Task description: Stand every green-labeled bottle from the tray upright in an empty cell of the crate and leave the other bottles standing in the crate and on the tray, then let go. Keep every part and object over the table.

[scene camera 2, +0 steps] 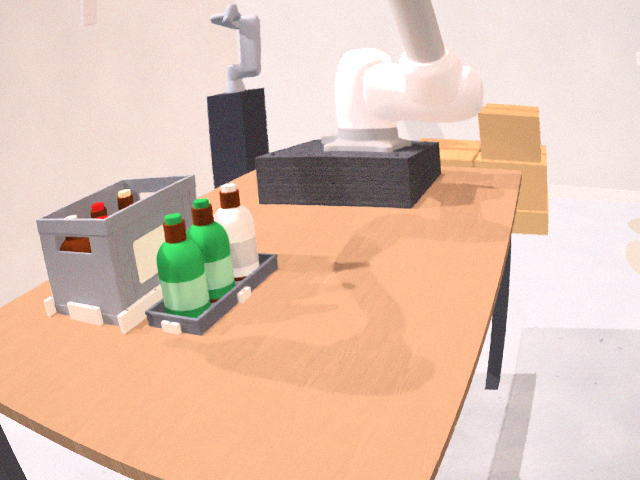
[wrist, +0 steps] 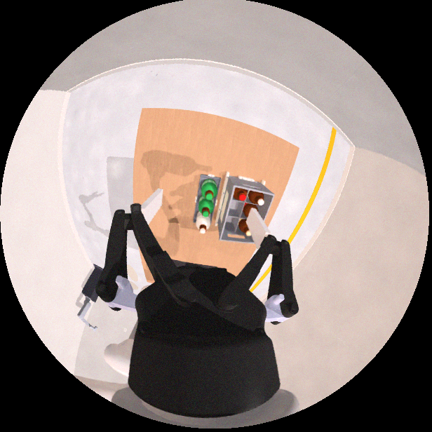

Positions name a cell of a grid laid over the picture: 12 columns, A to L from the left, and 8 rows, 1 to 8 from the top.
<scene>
A green-labeled bottle (scene camera 2: D5): 0.84 m from the lens. A green-labeled bottle (scene camera 2: D4): 0.90 m from the lens.
</scene>
